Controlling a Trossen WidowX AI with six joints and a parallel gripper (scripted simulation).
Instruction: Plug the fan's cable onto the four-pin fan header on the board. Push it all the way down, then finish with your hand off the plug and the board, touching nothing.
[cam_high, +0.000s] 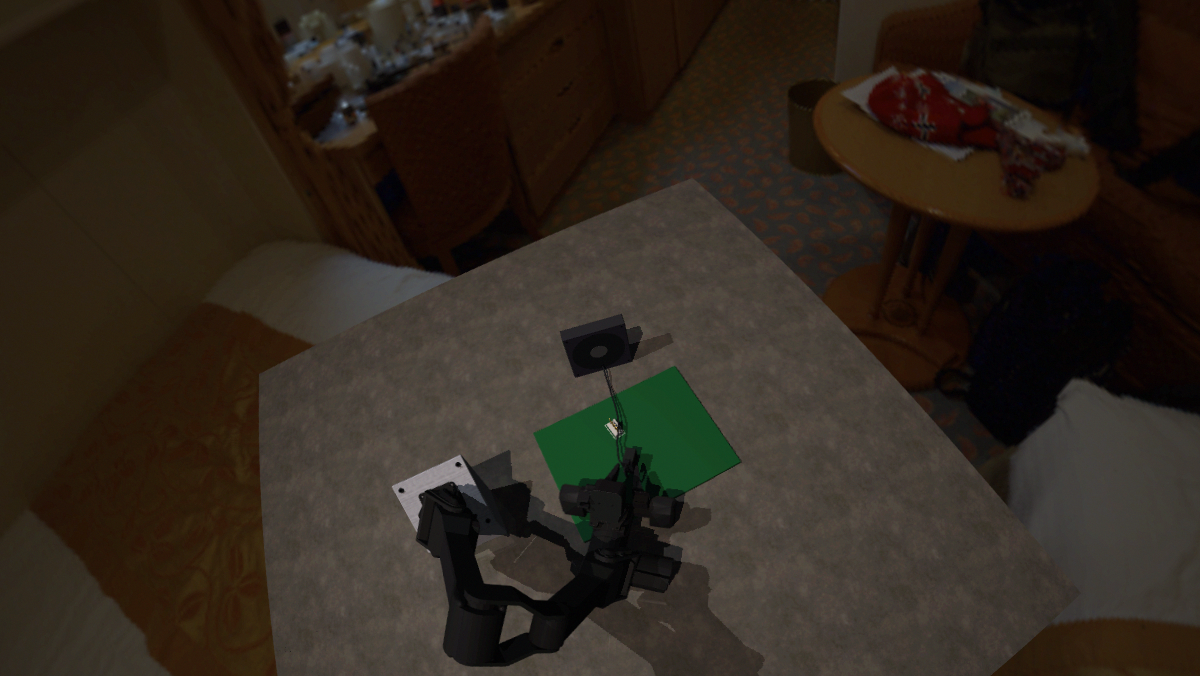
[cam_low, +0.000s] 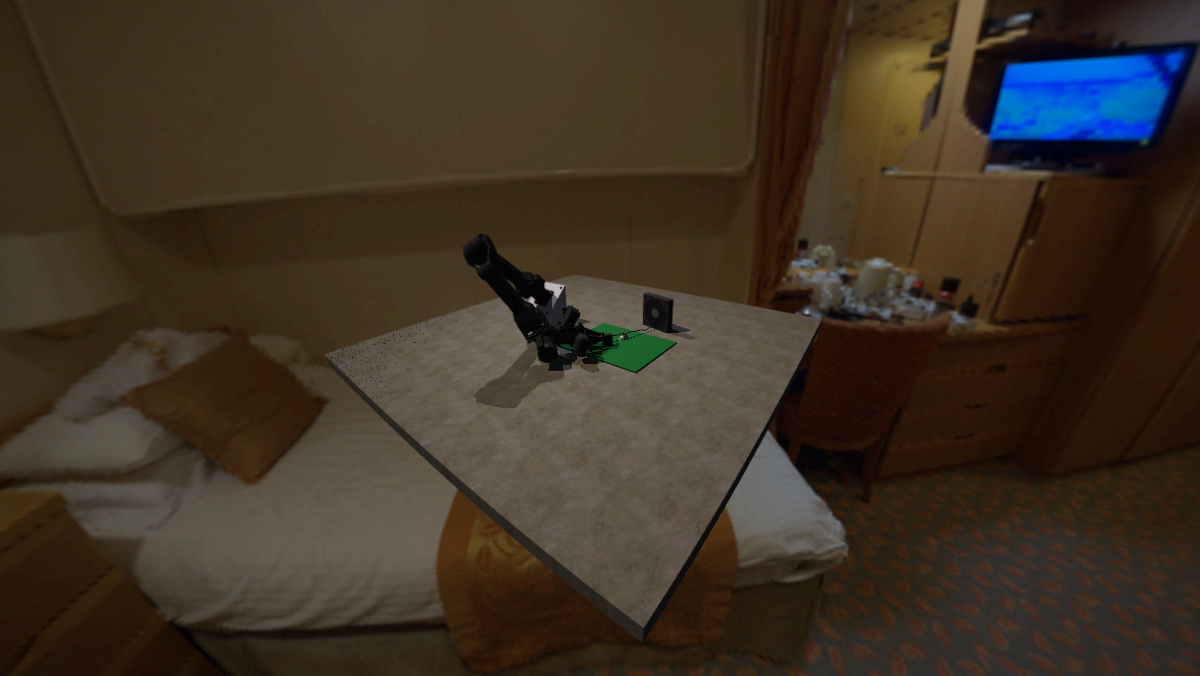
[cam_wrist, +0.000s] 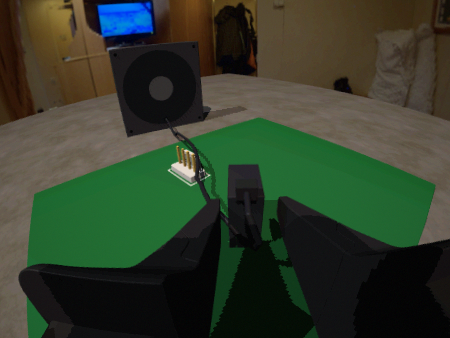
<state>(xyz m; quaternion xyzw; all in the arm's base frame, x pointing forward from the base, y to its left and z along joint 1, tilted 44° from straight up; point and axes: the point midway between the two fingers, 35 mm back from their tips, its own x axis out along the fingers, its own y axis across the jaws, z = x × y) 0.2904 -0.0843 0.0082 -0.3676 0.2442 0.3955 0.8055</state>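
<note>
Right now my gripper tip is 10 mm short of the black plug, 10 mm to the right of it and 20 mm above it. Round my gripper tip: white four-pin header (10 mm ahead, 100 mm to the left, 40 mm below); then black fan (50 mm ahead, 240 mm to the left, 20 mm above); then green board (30 mm ahead, 40 mm to the left, 50 mm below).
</note>
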